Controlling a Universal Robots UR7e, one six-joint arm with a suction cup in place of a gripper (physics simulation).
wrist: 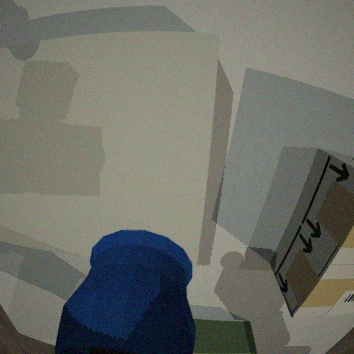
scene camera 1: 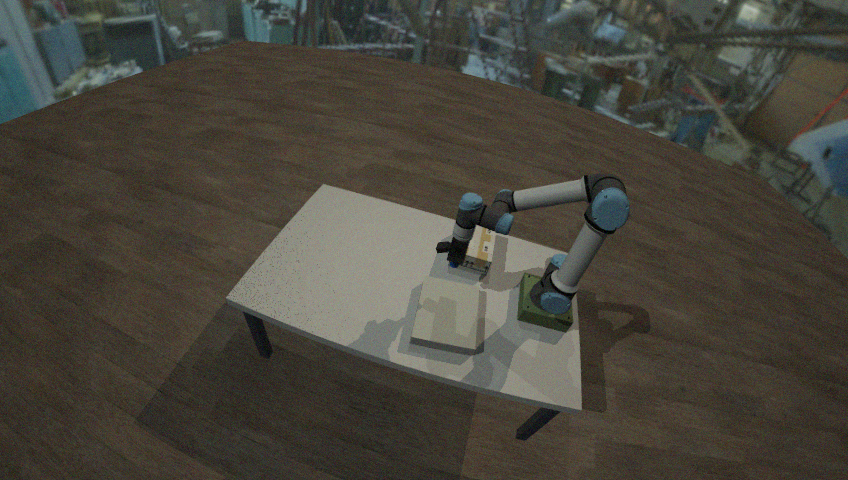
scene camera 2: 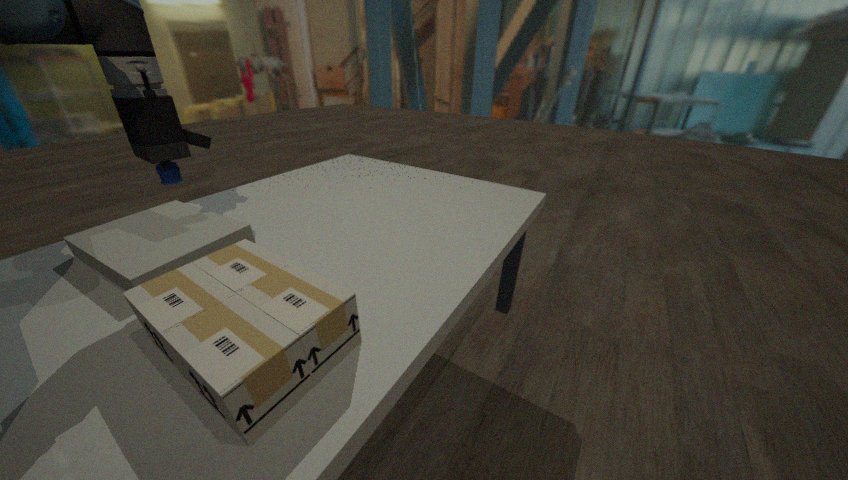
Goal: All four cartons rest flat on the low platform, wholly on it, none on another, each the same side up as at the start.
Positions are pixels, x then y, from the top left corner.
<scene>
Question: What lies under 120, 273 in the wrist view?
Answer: My suction cup.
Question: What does my suction cup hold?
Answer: Nothing.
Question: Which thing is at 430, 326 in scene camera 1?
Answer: A low grey platform.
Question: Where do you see a low grey platform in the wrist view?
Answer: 112, 130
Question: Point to a low grey platform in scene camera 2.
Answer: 129, 251
</scene>
